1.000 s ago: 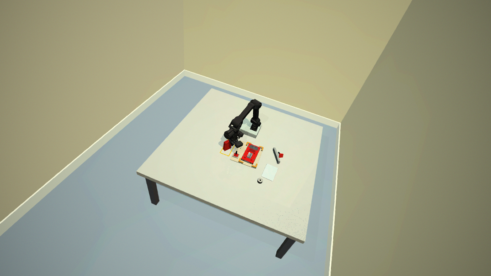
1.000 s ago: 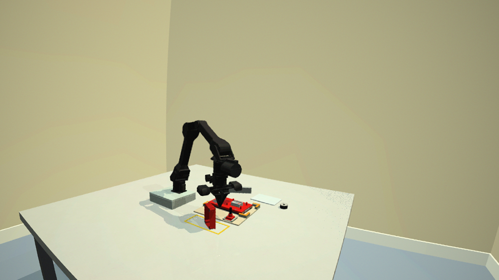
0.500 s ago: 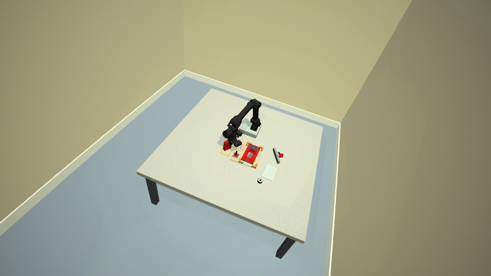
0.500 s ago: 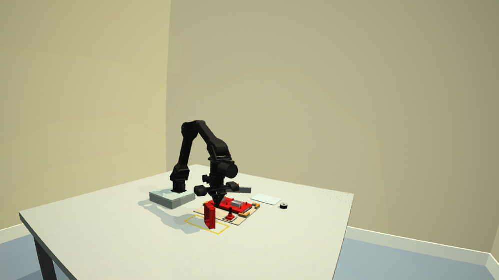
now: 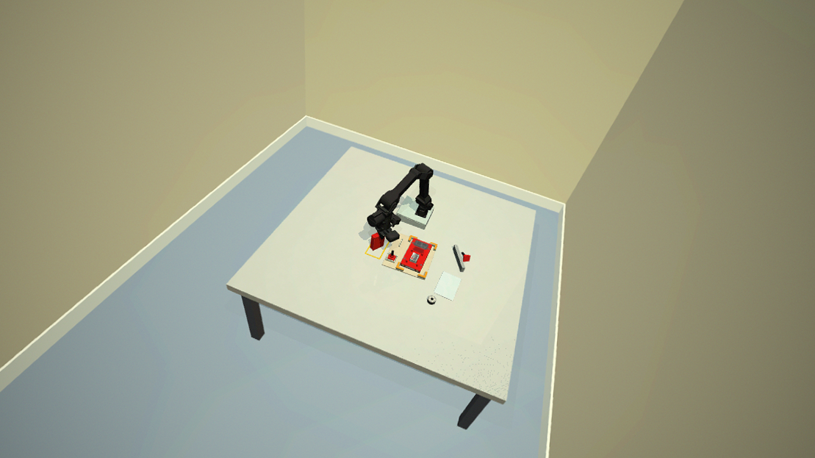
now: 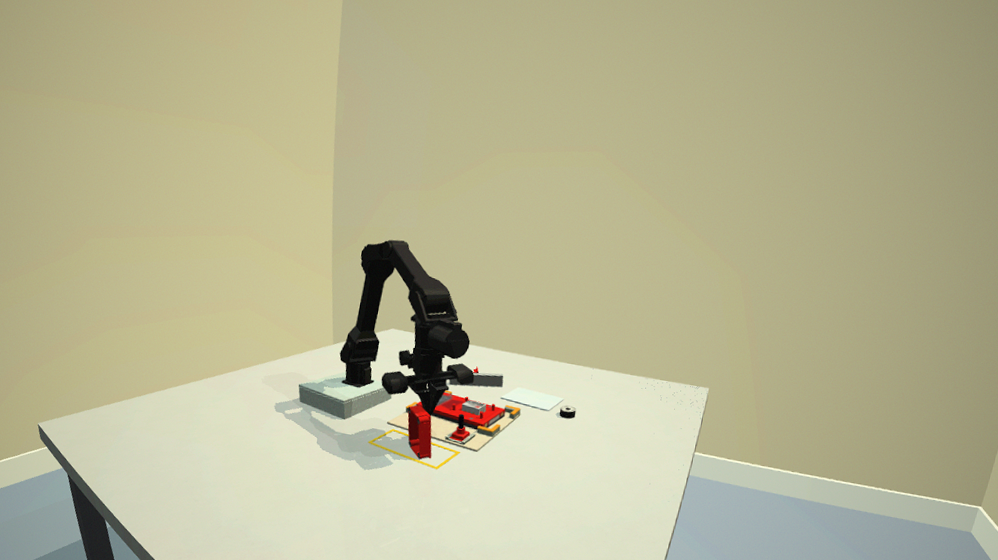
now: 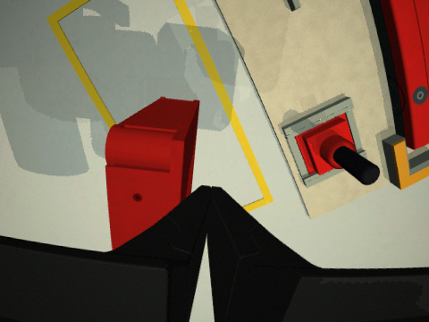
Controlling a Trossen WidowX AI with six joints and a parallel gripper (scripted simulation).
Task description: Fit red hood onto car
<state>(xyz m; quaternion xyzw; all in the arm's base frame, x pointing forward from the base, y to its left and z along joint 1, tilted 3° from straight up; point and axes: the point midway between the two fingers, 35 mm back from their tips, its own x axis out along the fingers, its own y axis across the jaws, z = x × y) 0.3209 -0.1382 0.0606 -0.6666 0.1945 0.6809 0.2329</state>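
Right now the red hood is 3 cm below my gripper tip, 2 cm to the right of it and 1 cm behind it. The rest, counted from my gripper tip: pale sheet: 39 cm to the left, 9 cm ahead, 8 cm below; then grey engine block: 19 cm to the left, 5 cm below, 1 cm ahead.
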